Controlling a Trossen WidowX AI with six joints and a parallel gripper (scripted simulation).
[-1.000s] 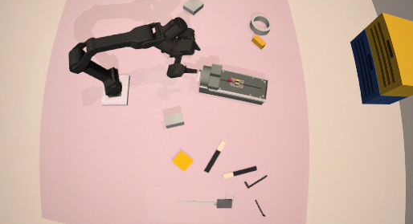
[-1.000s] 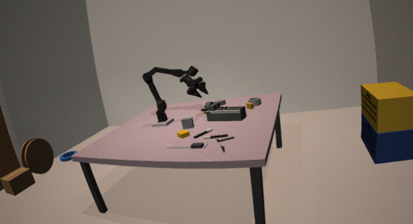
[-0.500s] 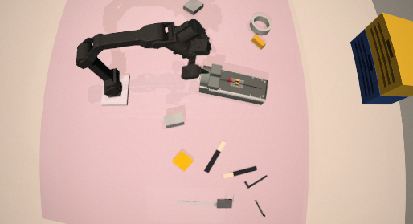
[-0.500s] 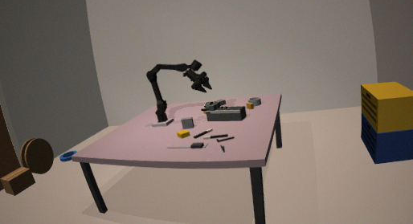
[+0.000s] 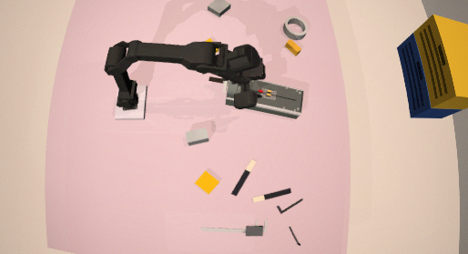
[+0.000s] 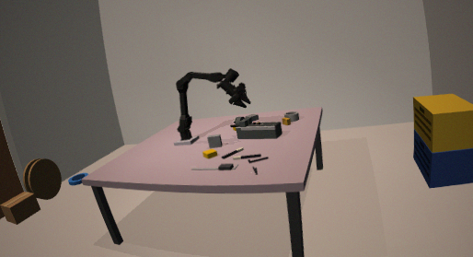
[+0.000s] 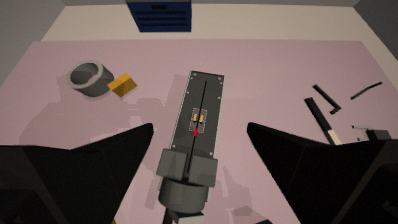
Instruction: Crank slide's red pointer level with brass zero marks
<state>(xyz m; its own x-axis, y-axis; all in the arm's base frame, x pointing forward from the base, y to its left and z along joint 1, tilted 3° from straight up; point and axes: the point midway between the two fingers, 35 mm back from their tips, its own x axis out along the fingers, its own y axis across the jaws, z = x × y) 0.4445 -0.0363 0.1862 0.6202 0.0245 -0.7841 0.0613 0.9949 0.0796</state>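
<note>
Right now my gripper tip is 13 cm past the dark crank handle, 13 cm above it and 6 cm to the right of it. From my gripper tip the other things lie so: orange block (21 cm to the left, 18 cm below, 18 cm ahead); red pointer (11 cm below, 2 cm ahead, 1 cm to the left).
</note>
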